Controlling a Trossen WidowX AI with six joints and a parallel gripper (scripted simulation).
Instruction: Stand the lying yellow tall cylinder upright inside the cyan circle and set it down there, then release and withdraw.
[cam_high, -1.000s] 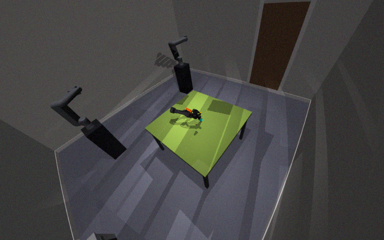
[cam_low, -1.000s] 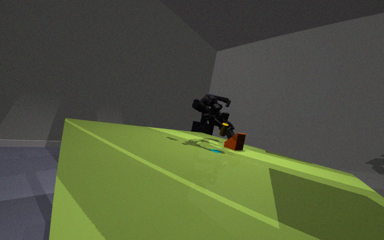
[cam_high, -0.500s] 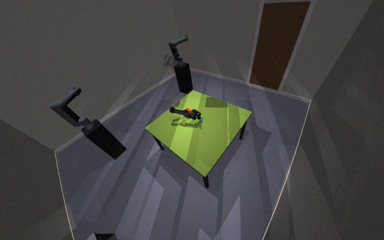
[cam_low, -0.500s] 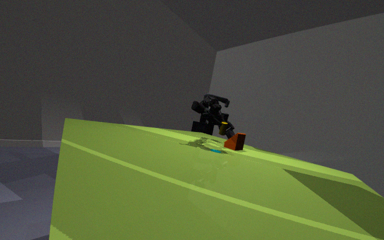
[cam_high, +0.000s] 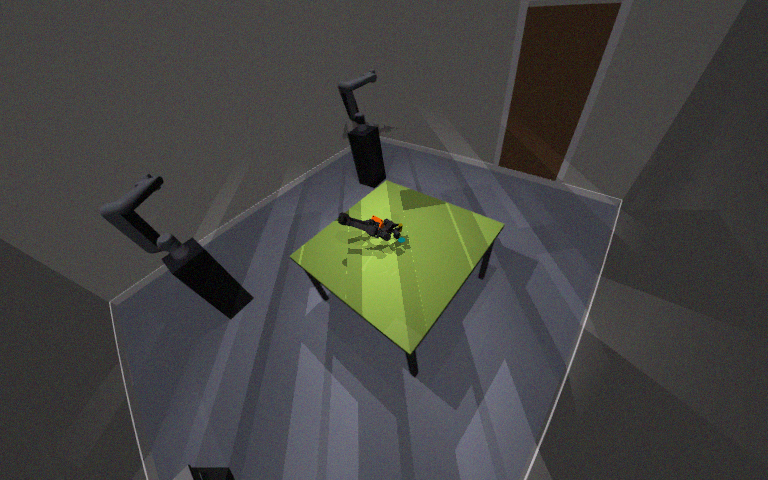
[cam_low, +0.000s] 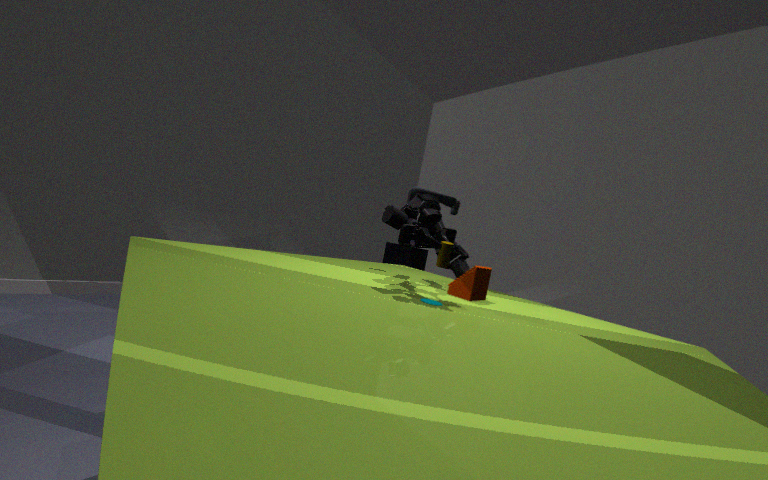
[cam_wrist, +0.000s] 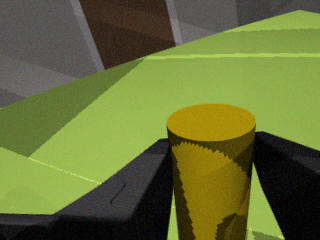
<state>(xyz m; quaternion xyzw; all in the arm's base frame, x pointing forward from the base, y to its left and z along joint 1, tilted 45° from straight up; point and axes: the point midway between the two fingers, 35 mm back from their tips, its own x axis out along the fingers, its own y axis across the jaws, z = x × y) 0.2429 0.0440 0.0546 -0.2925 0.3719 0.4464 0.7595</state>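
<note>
The cyan circle lies 10 mm to the right of my gripper tip and 150 mm below it. Also, from my gripper tip: yellow tall cylinder: 20 mm below.
</note>
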